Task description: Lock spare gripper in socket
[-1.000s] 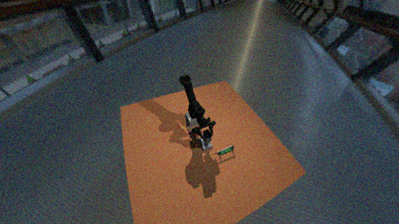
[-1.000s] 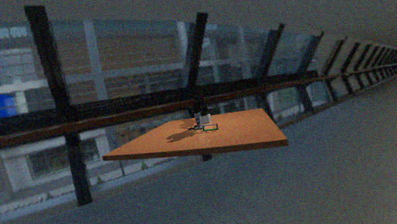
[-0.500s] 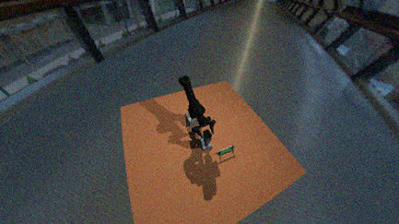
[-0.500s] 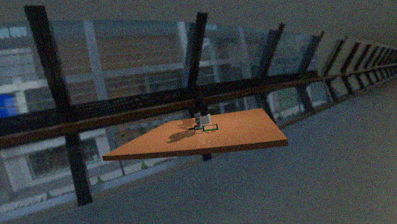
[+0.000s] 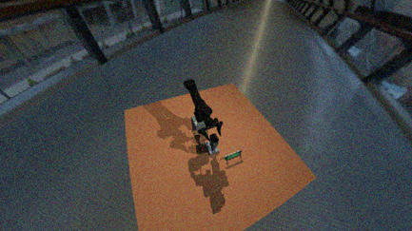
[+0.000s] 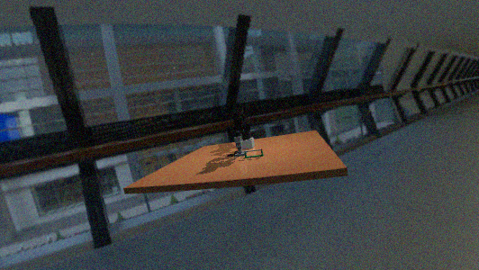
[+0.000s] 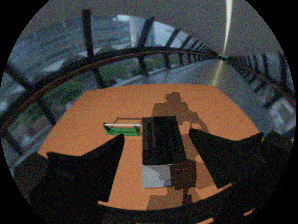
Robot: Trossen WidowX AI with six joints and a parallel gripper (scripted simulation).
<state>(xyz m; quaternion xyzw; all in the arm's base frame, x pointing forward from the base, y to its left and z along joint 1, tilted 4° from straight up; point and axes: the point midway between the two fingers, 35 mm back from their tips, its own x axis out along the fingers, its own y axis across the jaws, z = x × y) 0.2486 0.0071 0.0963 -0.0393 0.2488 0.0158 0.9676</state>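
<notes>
The spare gripper lies 4 cm below my gripper tip. The rest, counted from my gripper tip: grey mount 1 cm behind, 12 cm below; then green pin cradle 11 cm ahead, 13 cm to the left, 14 cm below.
</notes>
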